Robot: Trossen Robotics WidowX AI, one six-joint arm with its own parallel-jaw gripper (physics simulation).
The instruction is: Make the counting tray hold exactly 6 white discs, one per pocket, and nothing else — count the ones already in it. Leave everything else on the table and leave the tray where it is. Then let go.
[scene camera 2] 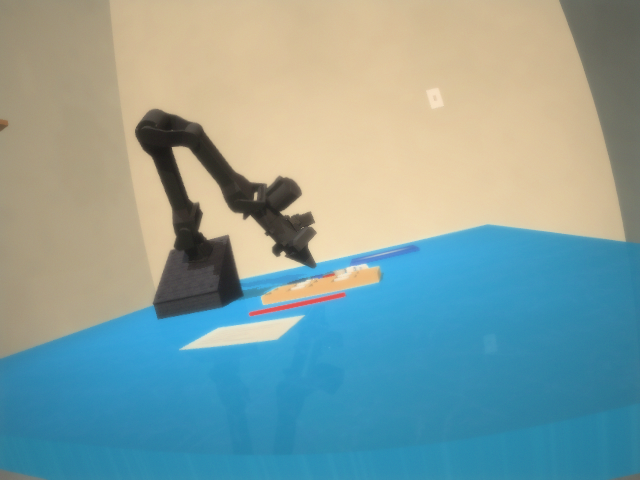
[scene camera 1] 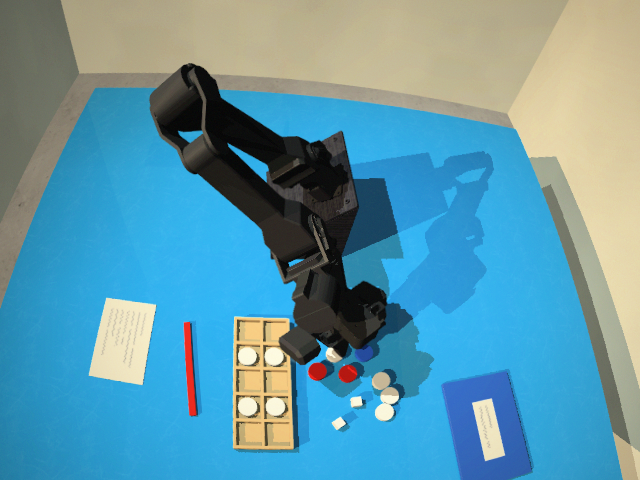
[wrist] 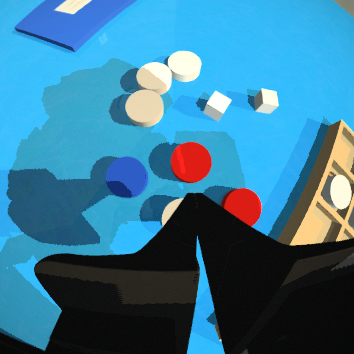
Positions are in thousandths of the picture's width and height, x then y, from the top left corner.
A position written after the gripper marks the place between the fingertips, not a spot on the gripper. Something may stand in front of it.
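You'd find the gripper in scene camera 2 (493, 557), and it's there in scene camera 1 (534, 741) and the wrist view (547, 564) too. There's also a wooden counting tray, and that one's visible in scene camera 2 (582, 574), in scene camera 1 (407, 795) and in the wrist view (883, 623).
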